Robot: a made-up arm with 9 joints. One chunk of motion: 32 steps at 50 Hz.
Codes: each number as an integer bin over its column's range. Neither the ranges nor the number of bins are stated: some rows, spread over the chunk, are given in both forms.
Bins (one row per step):
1: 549 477 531 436 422 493
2: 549 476 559 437 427 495
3: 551 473 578 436 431 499
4: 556 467 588 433 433 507
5: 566 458 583 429 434 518
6: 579 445 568 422 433 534
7: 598 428 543 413 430 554
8: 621 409 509 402 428 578
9: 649 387 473 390 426 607
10: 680 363 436 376 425 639
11: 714 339 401 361 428 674
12: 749 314 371 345 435 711
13: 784 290 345 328 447 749
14: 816 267 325 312 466 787
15: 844 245 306 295 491 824
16: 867 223 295 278 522 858
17: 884 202 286 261 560 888
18: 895 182 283 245 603 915
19: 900 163 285 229 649 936
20: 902 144 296 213 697 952
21: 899 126 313 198 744 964
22: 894 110 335 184 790 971
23: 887 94 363 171 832 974
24: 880 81 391 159 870 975
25: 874 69 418 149 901 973
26: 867 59 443 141 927 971
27: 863 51 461 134 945 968
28: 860 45 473 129 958 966
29: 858 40 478 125 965 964
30: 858 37 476 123 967 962
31: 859 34 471 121 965 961
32: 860 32 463 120 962 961
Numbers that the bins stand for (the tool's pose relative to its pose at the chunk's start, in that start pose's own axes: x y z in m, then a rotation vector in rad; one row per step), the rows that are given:
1: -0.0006 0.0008 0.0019 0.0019 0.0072 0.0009
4: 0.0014 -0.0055 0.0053 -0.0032 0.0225 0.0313
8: 0.0203 -0.0421 0.0006 -0.0559 0.0155 0.1855
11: 0.0473 -0.0862 -0.0059 -0.1257 0.0155 0.3940
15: 0.0850 -0.1455 -0.0116 -0.2380 0.1032 0.7199
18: 0.0998 -0.1852 -0.0130 -0.3231 0.2590 0.9175
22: 0.0995 -0.2306 -0.0099 -0.4269 0.5192 1.0392
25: 0.0937 -0.2565 -0.0049 -0.4864 0.6736 1.0435
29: 0.0891 -0.2748 -0.0013 -0.5273 0.7627 1.0240
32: 0.0896 -0.2798 -0.0022 -0.5358 0.7585 1.0175
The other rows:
2: -0.0006 0.0002 0.0036 0.0036 0.0141 0.0052
3: -0.0001 -0.0017 0.0047 0.0019 0.0197 0.0139
5: 0.0043 -0.0112 0.0050 -0.0100 0.0239 0.0552
6: 0.0081 -0.0194 0.0041 -0.0219 0.0225 0.0899
7: 0.0136 -0.0301 0.0026 -0.0372 0.0183 0.1334
9: 0.0284 -0.0559 -0.0016 -0.0763 0.0127 0.2485
10: 0.0374 -0.0711 -0.0038 -0.1002 0.0113 0.3180
12: 0.0574 -0.1020 -0.0077 -0.1529 0.0253 0.4744
13: 0.0676 -0.1171 -0.0093 -0.1818 0.0420 0.5570
14: 0.0769 -0.1316 -0.0105 -0.2091 0.0684 0.6395
16: 0.0917 -0.1594 -0.0123 -0.2669 0.1463 0.7937
17: 0.0966 -0.1726 -0.0128 -0.2959 0.1992 0.8589
19: 0.1013 -0.1972 -0.0129 -0.3503 0.3230 0.9632
20: 0.1018 -0.2092 -0.0122 -0.3775 0.3898 0.9979
21: 0.1010 -0.2205 -0.0112 -0.4031 0.4552 1.0240
23: 0.0975 -0.2407 -0.0082 -0.4490 0.5776 1.0457
24: 0.0955 -0.2489 -0.0065 -0.4694 0.6305 1.0479
26: 0.0917 -0.2628 -0.0034 -0.5001 0.7098 1.0392
27: 0.0905 -0.2678 -0.0023 -0.5120 0.7349 1.0327
28: 0.0896 -0.2716 -0.0016 -0.5205 0.7530 1.0283
30: 0.0891 -0.2767 -0.0014 -0.5307 0.7655 1.0196
31: 0.0894 -0.2786 -0.0017 -0.5341 0.7627 1.0175

